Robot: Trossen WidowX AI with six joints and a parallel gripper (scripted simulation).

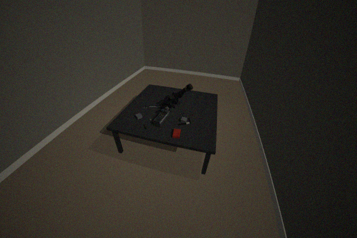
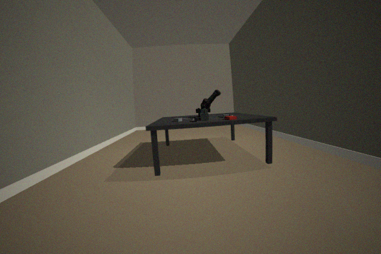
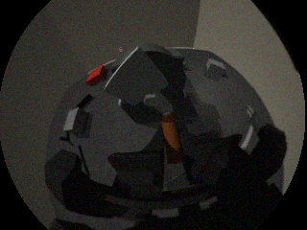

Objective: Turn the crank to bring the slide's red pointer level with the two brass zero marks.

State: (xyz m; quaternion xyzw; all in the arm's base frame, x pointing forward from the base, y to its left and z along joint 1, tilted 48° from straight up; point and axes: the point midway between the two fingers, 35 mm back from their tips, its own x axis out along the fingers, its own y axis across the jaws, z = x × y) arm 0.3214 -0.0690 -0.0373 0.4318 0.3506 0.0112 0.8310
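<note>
My gripper tip is 130 mm short of the red pointer, 40 mm below it and 20 mm to the left of it. Round my gripper tip: crank handle 30 mm above, 20 mm behind.
</note>
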